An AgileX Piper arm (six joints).
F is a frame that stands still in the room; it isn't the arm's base.
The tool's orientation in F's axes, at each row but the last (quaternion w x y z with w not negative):
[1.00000, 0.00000, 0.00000, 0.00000]
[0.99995, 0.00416, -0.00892, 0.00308]
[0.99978, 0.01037, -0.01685, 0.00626]
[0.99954, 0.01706, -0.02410, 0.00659]
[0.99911, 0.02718, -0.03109, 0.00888]
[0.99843, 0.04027, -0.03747, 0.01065]
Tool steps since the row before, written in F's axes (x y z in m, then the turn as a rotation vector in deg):
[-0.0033, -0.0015, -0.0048, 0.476, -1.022, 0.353]
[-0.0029, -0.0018, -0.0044, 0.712, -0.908, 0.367]
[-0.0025, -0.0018, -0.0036, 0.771, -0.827, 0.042]
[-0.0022, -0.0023, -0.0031, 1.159, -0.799, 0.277]
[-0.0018, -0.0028, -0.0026, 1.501, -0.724, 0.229]
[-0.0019, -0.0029, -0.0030, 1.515, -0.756, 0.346]
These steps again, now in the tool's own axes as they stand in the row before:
[-0.0033, -0.0015, -0.0048, 0.476, -1.022, 0.353]
[-0.0030, -0.0018, -0.0043, 0.713, -0.909, 0.362]
[-0.0026, -0.0018, -0.0035, 0.762, -0.836, 0.033]
[-0.0024, -0.0024, -0.0029, 1.161, -0.805, 0.248]
[-0.0020, -0.0029, -0.0023, 1.501, -0.740, 0.175]
[-0.0022, -0.0031, -0.0026, 1.523, -0.763, 0.293]

